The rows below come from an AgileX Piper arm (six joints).
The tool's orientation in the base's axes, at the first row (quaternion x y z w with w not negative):
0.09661 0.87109 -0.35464 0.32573
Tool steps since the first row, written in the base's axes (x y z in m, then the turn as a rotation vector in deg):
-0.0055 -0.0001 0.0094 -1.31 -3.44 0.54
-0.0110 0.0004 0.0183 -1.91 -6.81 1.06
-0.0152 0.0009 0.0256 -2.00 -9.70 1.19
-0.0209 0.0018 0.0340 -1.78 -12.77 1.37
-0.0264 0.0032 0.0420 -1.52 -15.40 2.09
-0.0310 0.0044 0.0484 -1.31 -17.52 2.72
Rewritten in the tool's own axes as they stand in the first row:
-0.0017 -0.0075 -0.0077 0.88 -3.33 1.40
-0.0032 -0.0143 -0.0156 1.22 -6.32 3.11
-0.0046 -0.0196 -0.0219 1.39 -8.54 4.97
-0.0057 -0.0259 -0.0299 1.30 -10.79 7.07
-0.0066 -0.0315 -0.0379 0.81 -13.01 8.60
-0.0072 -0.0360 -0.0444 0.38 -14.82 9.82

